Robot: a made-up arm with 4 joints. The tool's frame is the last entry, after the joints.
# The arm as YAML. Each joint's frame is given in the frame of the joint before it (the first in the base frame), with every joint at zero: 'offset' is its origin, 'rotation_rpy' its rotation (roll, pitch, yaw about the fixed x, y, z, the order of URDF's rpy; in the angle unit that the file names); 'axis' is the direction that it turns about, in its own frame. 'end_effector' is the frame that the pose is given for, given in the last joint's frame.
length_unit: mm
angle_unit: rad
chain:
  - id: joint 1
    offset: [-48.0, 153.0, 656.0]
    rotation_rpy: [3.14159, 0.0, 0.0]
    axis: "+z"
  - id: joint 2
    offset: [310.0, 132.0, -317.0]
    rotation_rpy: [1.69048, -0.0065, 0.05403]
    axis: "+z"
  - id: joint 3
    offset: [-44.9, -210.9, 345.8]
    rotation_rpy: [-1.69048, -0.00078, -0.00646]
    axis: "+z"
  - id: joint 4
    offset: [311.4, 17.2, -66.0]
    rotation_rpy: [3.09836, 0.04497, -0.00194]
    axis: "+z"
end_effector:
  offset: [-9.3, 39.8, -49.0]
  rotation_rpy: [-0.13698, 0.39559, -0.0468]
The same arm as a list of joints. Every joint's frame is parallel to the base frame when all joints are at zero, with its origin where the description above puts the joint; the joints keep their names.
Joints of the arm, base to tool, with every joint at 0 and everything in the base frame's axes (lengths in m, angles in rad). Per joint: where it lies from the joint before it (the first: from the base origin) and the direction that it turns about. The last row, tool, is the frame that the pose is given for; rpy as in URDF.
joint 1: xyz -0.0480 0.1530 0.6560 axis 0 0 -1
joint 2: xyz 0.3100 -0.1320 0.3170 axis 0.054398 0.991356 0.119395
joint 3: xyz -0.0260 0.3200 0.2510 axis 0 0 -1
joint 4: xyz 0.3100 -0.0340 0.0660 axis -0.042598 0.045498 0.998056
tool: xyz -0.0050 0.0380 -0.0510 rpy -0.1806 0.3483 -0.1157

